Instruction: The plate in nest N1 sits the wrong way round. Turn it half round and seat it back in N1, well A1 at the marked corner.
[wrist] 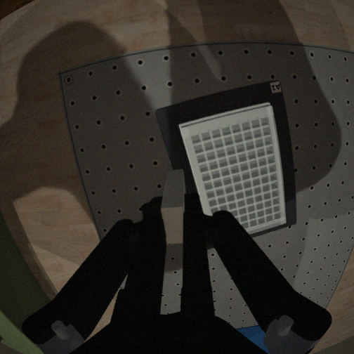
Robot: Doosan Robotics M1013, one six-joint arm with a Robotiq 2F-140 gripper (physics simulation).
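Note:
The white well plate point(237, 165) lies in the black nest point(220, 104), right of the middle of the wrist view, with its grid of wells facing up. The nest's A1 label point(275, 87) is at its upper right corner and reads upside down in this view. I cannot tell which corner of the plate is well A1. My gripper point(176, 183) is shut and empty, its fingertips together to the left of the plate. The black fingers hide the nest's lower left part and the plate's lower left corner. The nest's name does not show.
A grey perforated board point(109, 105) lies under the nest, on a wooden table point(145, 30). A blue thing point(253, 338) shows partly at the bottom edge, and a green surface point(14, 327) at the lower left. Dark shadows cover much of the board.

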